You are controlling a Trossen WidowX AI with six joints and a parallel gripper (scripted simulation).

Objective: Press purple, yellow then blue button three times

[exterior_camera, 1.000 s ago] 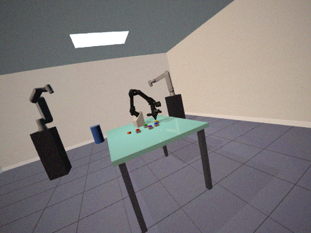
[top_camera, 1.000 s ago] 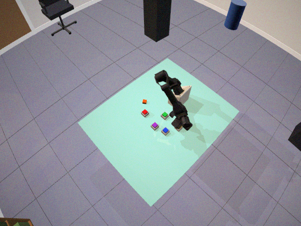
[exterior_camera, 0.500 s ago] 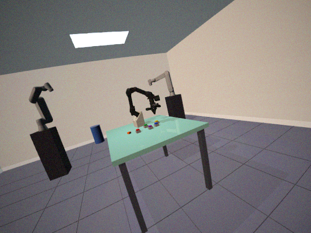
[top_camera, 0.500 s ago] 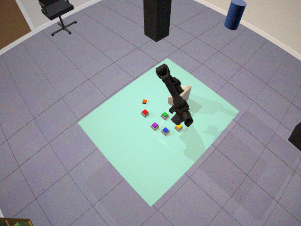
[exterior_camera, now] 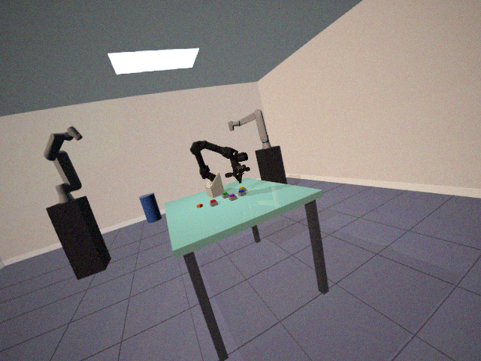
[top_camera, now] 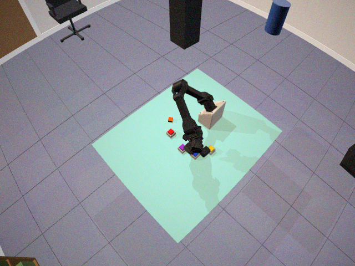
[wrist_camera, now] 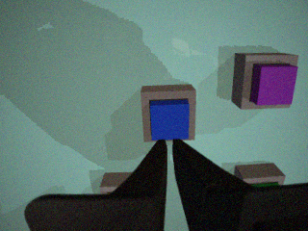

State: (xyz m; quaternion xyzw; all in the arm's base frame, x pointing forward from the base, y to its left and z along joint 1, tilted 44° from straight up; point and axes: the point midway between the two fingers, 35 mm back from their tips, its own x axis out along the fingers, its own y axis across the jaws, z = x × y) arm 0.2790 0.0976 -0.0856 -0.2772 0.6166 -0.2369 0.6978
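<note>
Right now the blue button is 10 mm behind my gripper tip and 60 mm below it. Also, from my gripper tip: yellow button: 110 mm behind, 40 mm to the left, 60 mm below; then purple button: 20 mm ahead, 90 mm to the right, 60 mm below; then green button: 100 mm behind, 110 mm to the right, 60 mm below.
</note>
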